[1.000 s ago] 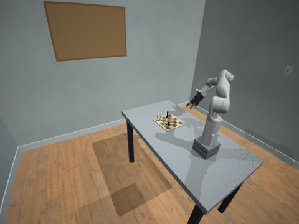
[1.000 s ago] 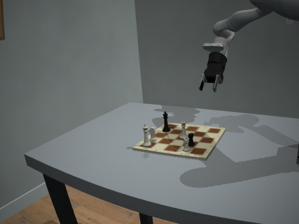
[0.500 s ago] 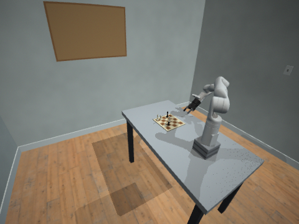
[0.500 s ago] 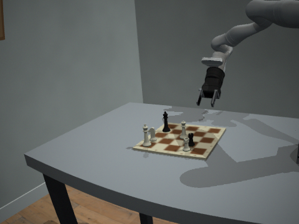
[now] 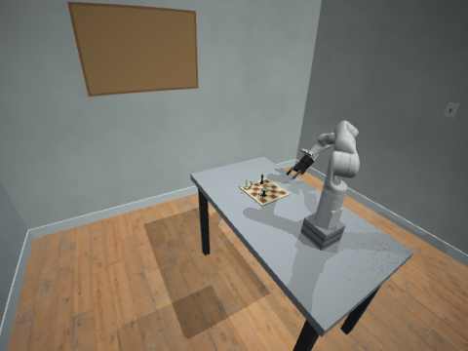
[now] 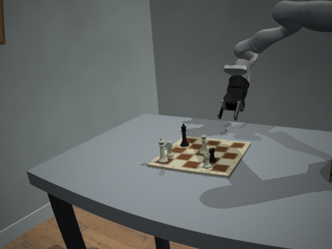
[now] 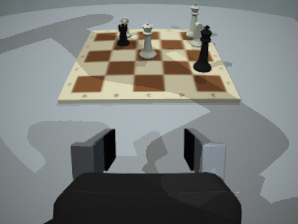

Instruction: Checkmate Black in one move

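Now: hand 22 cm to the right of the white piece, 4 cm past it and 2 cm above it. Also, from my hand: black rook: 26 cm to the left, 8 cm behind, 3 cm below; chessboard: 22 cm to the left, 5 cm below, 4 cm behind; black king: 20 cm to the left, 4 cm ahead, 2 cm below.
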